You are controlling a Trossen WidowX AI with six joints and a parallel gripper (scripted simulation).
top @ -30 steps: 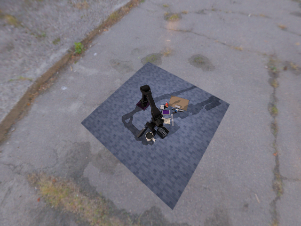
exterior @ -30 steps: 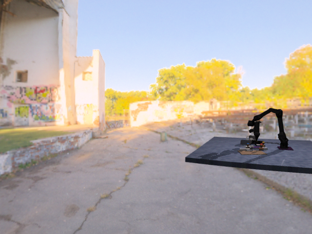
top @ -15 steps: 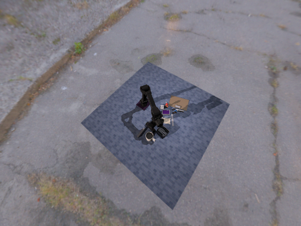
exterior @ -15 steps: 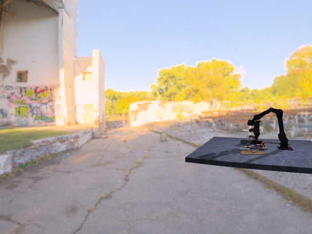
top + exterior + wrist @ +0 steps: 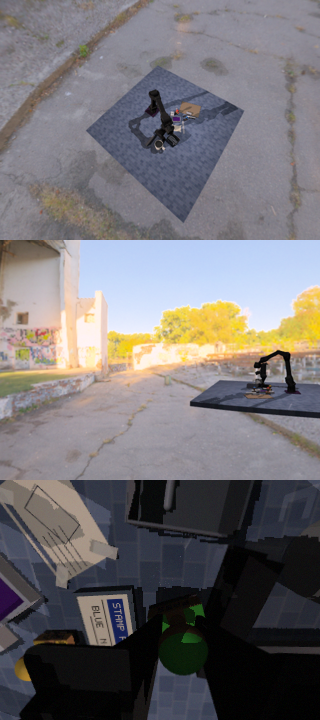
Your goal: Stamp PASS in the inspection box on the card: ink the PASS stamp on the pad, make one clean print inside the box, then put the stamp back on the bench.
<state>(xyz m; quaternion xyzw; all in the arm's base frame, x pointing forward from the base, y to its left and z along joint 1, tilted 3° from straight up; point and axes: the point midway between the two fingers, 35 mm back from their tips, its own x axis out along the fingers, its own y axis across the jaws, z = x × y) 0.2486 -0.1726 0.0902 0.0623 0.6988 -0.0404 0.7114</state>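
Right now my gripper tip is 40 mm short of the ink pad, 200 mm to the right of it and 60 mm above it. From my gripper tip the other things lie so: long black block (30 mm behind, 50 mm to the right, 50 mm below); then dark tray (110 mm ahead, 20 mm to the right, 50 mm below); then cream card (80 mm ahead, 110 mm to the left, 70 mm below).
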